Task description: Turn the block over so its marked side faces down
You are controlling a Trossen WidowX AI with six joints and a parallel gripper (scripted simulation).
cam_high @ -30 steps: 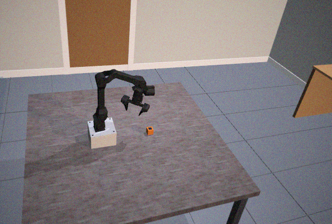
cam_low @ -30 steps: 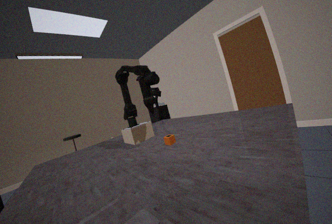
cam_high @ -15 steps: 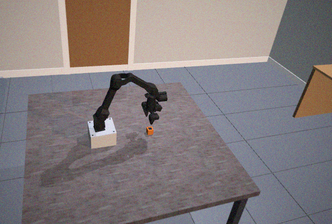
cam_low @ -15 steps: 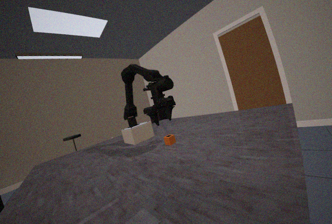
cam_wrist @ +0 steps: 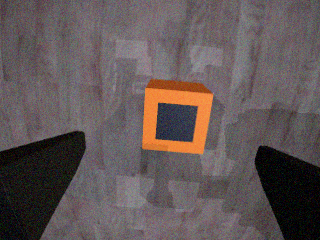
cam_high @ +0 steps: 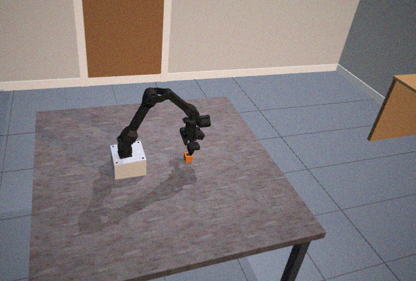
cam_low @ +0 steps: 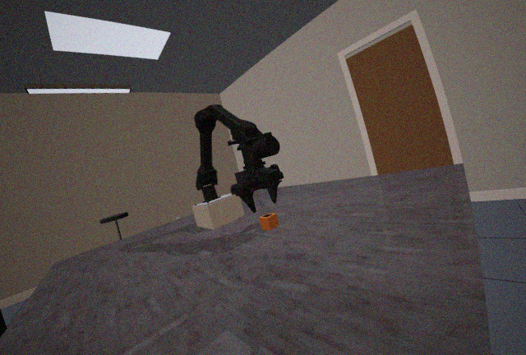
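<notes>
My gripper tip is 40 mm above the orange block.
</notes>
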